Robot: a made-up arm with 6 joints. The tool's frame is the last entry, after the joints.
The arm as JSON. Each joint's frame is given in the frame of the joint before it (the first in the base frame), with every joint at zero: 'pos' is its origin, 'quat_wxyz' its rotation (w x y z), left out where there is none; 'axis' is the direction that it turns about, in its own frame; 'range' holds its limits. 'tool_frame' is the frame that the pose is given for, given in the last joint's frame.
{
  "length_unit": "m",
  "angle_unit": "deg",
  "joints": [
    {
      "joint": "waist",
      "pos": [
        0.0,
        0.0,
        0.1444
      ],
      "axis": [
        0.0,
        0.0,
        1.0
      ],
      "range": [
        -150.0,
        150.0
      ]
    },
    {
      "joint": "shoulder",
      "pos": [
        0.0,
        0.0,
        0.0
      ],
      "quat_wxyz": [
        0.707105,
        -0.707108,
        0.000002,
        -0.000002
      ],
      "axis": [
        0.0,
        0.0,
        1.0
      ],
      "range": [
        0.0,
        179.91
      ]
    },
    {
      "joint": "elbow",
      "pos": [
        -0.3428,
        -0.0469,
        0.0
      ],
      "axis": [
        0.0,
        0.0,
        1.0
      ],
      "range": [
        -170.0,
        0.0
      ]
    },
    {
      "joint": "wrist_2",
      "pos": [
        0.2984,
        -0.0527,
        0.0
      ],
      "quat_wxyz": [
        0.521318,
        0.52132,
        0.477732,
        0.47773
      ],
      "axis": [
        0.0,
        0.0,
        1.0
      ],
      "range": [
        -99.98,
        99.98
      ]
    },
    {
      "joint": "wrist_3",
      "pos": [
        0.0,
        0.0,
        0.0
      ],
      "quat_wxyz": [
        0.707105,
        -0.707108,
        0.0,
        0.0
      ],
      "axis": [
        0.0,
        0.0,
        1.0
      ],
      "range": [
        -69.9,
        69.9
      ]
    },
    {
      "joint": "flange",
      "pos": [
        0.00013,
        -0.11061,
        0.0
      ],
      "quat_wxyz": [
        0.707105,
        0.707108,
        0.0,
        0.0
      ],
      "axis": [
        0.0,
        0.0,
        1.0
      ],
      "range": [
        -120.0,
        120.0
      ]
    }
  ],
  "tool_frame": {
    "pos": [
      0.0,
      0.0,
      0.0
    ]
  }
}
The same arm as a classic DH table. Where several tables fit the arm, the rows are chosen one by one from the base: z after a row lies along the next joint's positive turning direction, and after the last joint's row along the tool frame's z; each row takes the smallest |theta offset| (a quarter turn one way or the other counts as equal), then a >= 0, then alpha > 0; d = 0 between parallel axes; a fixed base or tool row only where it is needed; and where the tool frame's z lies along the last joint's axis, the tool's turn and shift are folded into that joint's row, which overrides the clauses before.
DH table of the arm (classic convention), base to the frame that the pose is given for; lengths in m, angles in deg. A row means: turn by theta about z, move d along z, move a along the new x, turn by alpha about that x. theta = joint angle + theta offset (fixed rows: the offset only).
waist: theta offset 0.00  d 0.1444  a 0.0000  alpha -90.00
shoulder: theta offset 7.79  d 0.0000  a -0.3460  alpha 0.00
elbow: theta offset 77.21  d 0.0000  a -0.0265  alpha 90.00
wrist_2: theta offset 0.00  d 0.3019  a 0.0000  alpha -90.00
wrist_3: theta offset 0.00  d 0.0000  a 0.0001  alpha 90.00
flange: theta offset 0.00  d 0.1106  a 0.0000  alpha 0.00
Joint limits (deg, base to tool): -150.00..150.00 0.00..179.91 -170.00..0.00 -99.98..99.98 -69.90..69.90 -120.00..120.00

